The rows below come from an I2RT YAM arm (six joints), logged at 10 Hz.
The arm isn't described. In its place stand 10 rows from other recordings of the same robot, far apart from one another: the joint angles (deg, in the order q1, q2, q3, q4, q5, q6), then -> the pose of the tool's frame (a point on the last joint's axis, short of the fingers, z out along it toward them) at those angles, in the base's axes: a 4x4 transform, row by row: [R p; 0 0 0 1], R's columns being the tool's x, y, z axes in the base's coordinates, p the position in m.
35.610, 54.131, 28.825, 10.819, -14.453, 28.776 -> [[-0.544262 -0.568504 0.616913 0.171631], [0.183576 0.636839 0.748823 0.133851], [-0.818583 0.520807 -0.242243 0.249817], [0 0 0 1]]
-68.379, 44.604, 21.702, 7.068, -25.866, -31.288 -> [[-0.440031 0.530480 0.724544 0.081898], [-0.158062 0.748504 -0.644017 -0.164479], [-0.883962 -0.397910 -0.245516 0.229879], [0 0 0 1]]
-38.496, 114.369, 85.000, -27.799, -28.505, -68.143 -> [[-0.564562 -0.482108 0.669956 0.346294], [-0.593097 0.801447 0.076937 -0.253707], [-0.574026 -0.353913 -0.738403 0.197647], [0 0 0 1]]
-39.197, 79.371, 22.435, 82.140, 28.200, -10.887 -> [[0.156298 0.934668 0.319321 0.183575], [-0.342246 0.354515 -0.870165 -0.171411], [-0.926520 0.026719 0.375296 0.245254], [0 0 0 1]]
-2.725, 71.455, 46.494, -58.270, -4.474, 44.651 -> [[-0.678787 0.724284 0.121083 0.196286], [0.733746 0.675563 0.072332 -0.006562], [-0.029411 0.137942 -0.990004 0.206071], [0 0 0 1]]
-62.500, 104.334, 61.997, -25.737, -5.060, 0.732 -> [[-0.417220 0.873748 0.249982 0.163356], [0.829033 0.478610 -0.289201 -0.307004], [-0.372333 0.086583 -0.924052 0.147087], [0 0 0 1]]
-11.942, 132.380, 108.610, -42.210, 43.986, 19.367 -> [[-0.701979 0.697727 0.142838 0.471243], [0.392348 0.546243 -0.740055 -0.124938], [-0.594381 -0.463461 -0.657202 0.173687], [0 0 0 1]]
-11.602, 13.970, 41.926, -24.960, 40.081, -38.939 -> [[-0.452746 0.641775 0.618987 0.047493], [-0.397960 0.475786 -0.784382 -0.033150], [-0.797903 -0.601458 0.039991 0.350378], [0 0 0 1]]
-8.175, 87.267, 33.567, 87.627, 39.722, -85.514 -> [[-0.589091 0.600380 0.540847 0.278800], [-0.690043 -0.025471 -0.723320 -0.063036], [-0.420491 -0.799309 0.429293 0.271854], [0 0 0 1]]
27.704, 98.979, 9.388, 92.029, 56.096, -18.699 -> [[-0.116557 0.461847 0.879268 0.205614], [-0.263189 0.839289 -0.475736 0.074596], [-0.957677 -0.286864 0.023728 0.133694], [0 0 0 1]]
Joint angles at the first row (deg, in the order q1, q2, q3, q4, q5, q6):
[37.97 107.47 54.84 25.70 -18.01 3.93]
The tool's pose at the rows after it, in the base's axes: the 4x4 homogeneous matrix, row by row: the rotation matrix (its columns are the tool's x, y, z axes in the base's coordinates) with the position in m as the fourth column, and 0 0 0 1 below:
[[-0.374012 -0.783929 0.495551 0.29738], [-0.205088 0.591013 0.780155 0.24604], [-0.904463 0.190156 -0.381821 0.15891], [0 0 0 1]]
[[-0.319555 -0.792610 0.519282 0.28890], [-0.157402 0.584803 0.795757 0.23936], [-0.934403 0.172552 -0.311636 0.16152], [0 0 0 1]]
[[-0.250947 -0.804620 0.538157 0.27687], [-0.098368 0.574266 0.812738 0.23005], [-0.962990 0.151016 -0.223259 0.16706], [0 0 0 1]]
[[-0.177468 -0.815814 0.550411 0.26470], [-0.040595 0.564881 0.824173 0.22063], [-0.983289 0.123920 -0.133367 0.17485], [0 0 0 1]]
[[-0.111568 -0.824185 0.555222 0.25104], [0.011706 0.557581 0.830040 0.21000], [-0.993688 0.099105 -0.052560 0.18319], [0 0 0 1]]
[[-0.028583 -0.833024 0.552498 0.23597], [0.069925 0.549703 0.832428 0.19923], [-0.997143 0.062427 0.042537 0.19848], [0 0 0 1]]
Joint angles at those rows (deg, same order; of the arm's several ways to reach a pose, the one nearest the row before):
[37.96 106.64 52.26 30.70 -18.07 4.12]
[37.97 104.99 48.34 37.53 -17.93 4.37]
[37.97 102.49 43.57 45.34 -18.04 4.64]
[37.97 99.77 39.27 52.43 -18.12 4.66]
[37.96 96.48 34.99 58.32 -18.23 4.70]
[38.10 91.76 31.25 63.08 -18.31 4.39]

